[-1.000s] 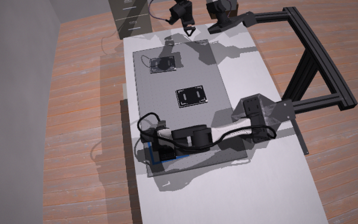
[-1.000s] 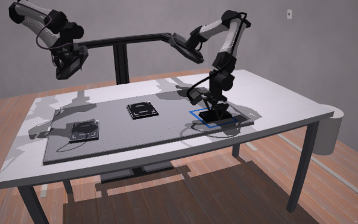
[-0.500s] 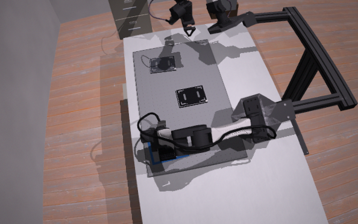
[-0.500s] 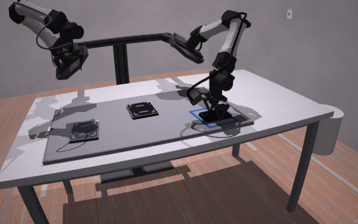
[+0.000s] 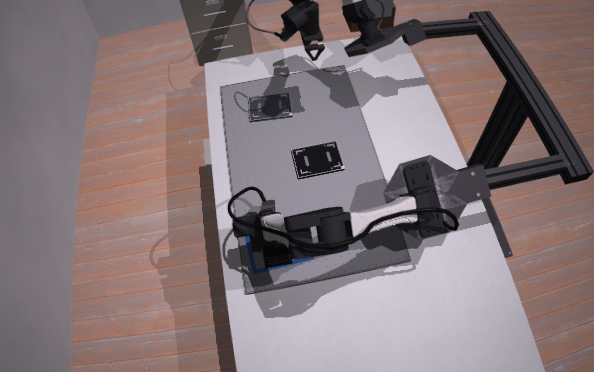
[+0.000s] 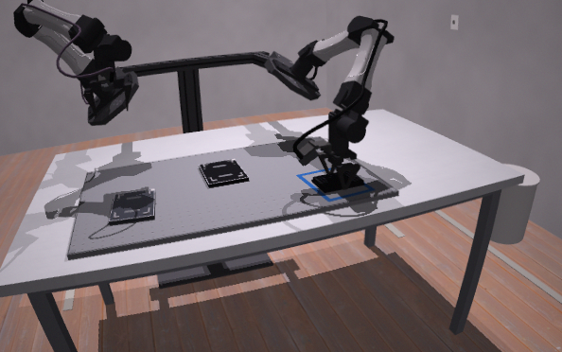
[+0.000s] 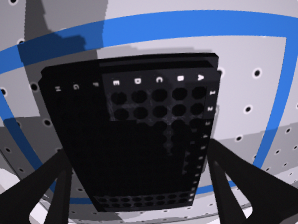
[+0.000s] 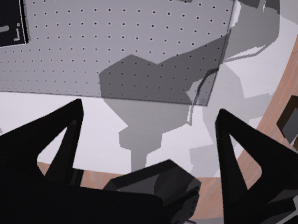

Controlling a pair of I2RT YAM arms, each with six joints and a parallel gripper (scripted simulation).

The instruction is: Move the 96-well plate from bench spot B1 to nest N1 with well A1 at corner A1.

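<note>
The black 96-well plate lies right at my left hand. The rest, counted from my left hand: nest N1: 3 cm behind, 57 cm to the right.
</note>
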